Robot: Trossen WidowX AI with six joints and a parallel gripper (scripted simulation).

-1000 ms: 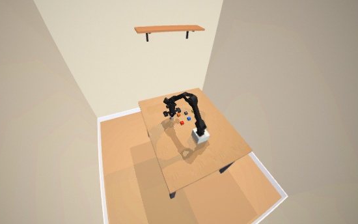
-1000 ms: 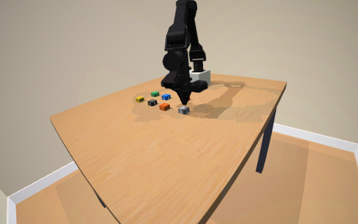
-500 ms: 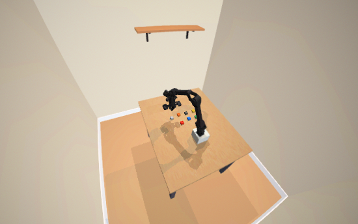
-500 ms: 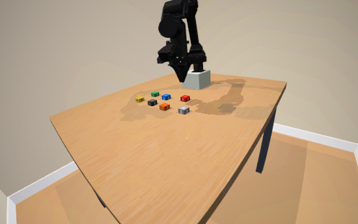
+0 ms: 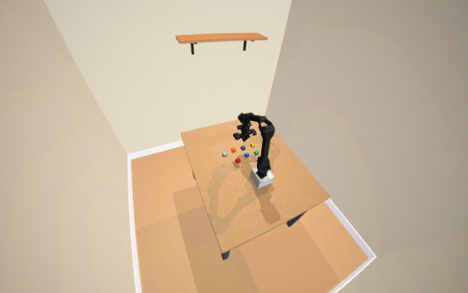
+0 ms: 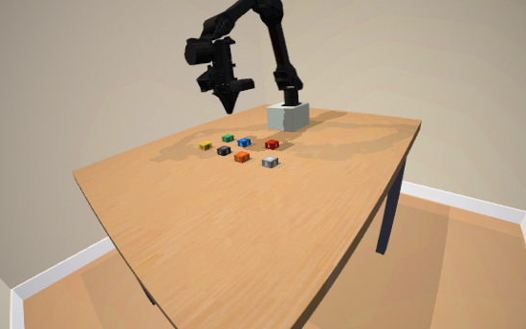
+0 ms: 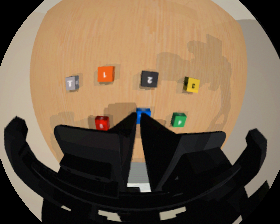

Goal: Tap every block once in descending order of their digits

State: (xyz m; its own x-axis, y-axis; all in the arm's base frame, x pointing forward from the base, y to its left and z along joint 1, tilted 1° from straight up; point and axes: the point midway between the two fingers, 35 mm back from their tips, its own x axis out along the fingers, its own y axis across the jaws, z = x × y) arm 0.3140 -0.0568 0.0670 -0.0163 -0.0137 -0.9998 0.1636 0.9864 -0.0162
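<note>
The green block lies 110 mm below my gripper tip, 100 mm to the right of it and 80 mm behind it. The rest, counted from my gripper tip: blue block (110 mm below, 60 mm behind, 10 mm to the right); then orange block (110 mm below, 60 mm to the left, 50 mm ahead); then black block (110 mm below, 30 mm to the right, 20 mm ahead).
</note>
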